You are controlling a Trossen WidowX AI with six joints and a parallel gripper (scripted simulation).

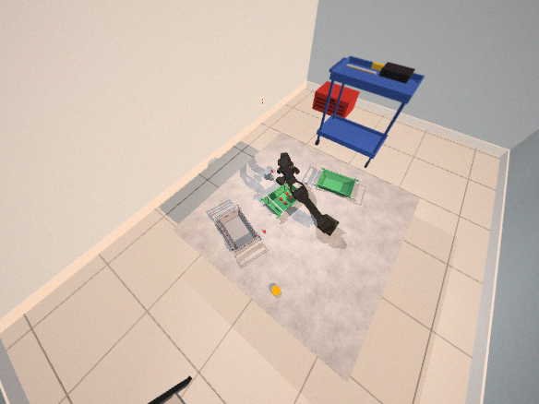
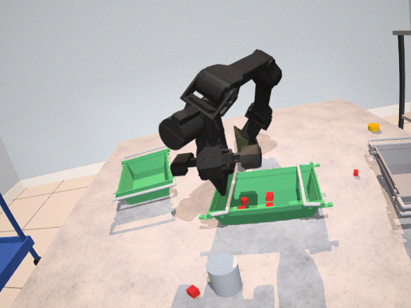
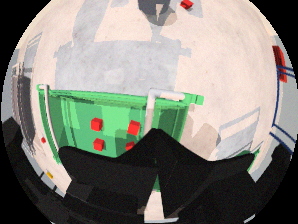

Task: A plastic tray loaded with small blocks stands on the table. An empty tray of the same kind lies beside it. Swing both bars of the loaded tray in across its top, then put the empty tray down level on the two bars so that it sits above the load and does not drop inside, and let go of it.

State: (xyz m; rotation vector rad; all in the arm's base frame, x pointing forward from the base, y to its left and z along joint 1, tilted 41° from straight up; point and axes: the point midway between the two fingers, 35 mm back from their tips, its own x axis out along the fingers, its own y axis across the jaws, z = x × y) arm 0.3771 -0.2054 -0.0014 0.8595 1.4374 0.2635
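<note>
Right now the green tray is 320 mm behind my gripper tip, 210 mm to the right of it and 40 mm below it. Round my gripper tip: disc 680 mm to the left, 270 mm behind, 80 mm below.
</note>
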